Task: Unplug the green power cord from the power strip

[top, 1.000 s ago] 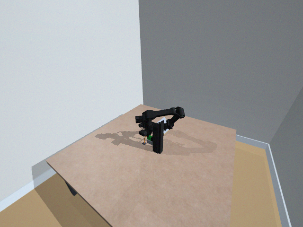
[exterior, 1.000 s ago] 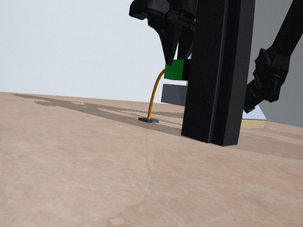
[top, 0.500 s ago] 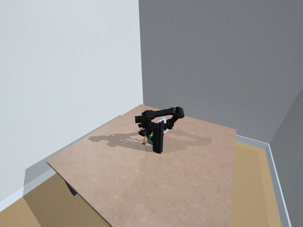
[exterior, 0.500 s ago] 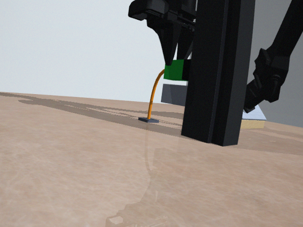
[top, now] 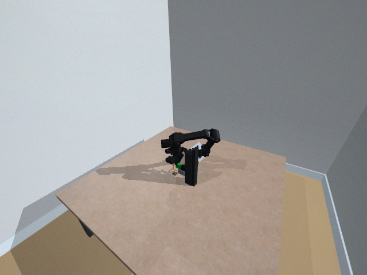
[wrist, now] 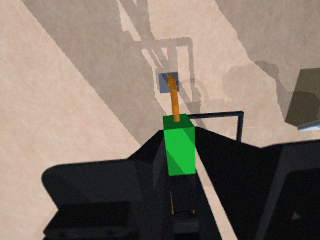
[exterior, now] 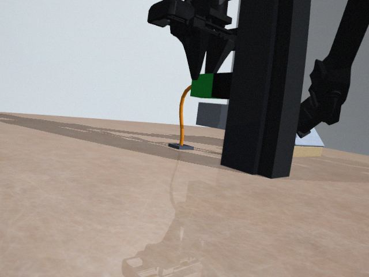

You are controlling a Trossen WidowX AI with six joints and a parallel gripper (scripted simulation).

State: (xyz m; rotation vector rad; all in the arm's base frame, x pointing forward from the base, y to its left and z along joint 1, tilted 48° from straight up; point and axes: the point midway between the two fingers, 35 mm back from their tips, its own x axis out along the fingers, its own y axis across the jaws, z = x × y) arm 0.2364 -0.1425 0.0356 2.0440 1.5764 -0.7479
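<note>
Now: gripper tip 30 mm to the right of the green plug. From my gripper tip the other things lie so: dark anchor plate 10 mm behind, 30 mm to the right, 110 mm below.
</note>
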